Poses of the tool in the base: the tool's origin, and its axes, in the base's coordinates. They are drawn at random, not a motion.
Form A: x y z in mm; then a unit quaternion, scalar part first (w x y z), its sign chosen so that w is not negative.
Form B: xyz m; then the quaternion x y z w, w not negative. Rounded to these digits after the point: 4 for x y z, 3 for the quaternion.
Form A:
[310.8 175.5 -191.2 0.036 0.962 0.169 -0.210]
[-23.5 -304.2 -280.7 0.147 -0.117 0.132 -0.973]
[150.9 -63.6 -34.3 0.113 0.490 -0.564 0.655]
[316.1 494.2 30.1 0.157 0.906 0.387 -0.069]
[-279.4 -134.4 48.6 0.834 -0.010 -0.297 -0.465]
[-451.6 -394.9 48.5 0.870 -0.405 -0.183 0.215]
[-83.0 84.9 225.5 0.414 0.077 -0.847 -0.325]
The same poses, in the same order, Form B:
[0.3108 0.1755 -0.1912 0.962 0.169 -0.210 0.036]
[-0.0235 -0.3042 -0.2807 -0.117 0.132 -0.973 0.147]
[0.1509 -0.0636 -0.0343 0.490 -0.564 0.655 0.113]
[0.3161 0.4942 0.0301 0.906 0.387 -0.069 0.157]
[-0.2794 -0.1344 0.0486 -0.010 -0.297 -0.465 0.834]
[-0.4516 -0.3949 0.0485 -0.405 -0.183 0.215 0.870]
[-0.0830 0.0849 0.2255 0.077 -0.847 -0.325 0.414]

